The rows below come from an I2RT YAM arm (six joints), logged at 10 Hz.
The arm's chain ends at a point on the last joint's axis. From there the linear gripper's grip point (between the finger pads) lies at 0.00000 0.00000 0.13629 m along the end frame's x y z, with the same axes.
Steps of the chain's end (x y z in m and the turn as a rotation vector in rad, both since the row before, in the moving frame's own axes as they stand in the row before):
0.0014 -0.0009 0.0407 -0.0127 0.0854 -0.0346
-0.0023 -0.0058 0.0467 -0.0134 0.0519 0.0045
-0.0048 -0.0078 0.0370 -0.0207 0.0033 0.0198
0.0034 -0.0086 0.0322 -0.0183 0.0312 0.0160
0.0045 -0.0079 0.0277 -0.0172 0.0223 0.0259
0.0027 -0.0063 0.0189 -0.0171 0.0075 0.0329
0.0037 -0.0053 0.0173 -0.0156 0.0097 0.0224
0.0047 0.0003 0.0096 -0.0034 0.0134 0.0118
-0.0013 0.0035 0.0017 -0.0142 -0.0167 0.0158
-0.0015 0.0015 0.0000 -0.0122 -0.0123 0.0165
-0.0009 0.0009 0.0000 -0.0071 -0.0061 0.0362
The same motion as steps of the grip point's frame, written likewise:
0.0131 0.0006 0.0402 -0.0127 0.0854 -0.0346
0.0048 -0.0040 0.0465 -0.0134 0.0519 0.0045
-0.0044 -0.0050 0.0370 -0.0207 0.0033 0.0198
0.0076 -0.0061 0.0321 -0.0183 0.0312 0.0160
0.0075 -0.0055 0.0276 -0.0172 0.0223 0.0259
0.0037 -0.0040 0.0189 -0.0171 0.0075 0.0329
0.0050 -0.0032 0.0173 -0.0156 0.0097 0.0224
0.0065 0.0008 0.0096 -0.0034 0.0134 0.0118
-0.0036 0.0054 0.0017 -0.0142 -0.0167 0.0158
-0.0032 0.0031 0.0000 -0.0122 -0.0123 0.0165
-0.0017 0.0019 0.0000 -0.0071 -0.0061 0.0362

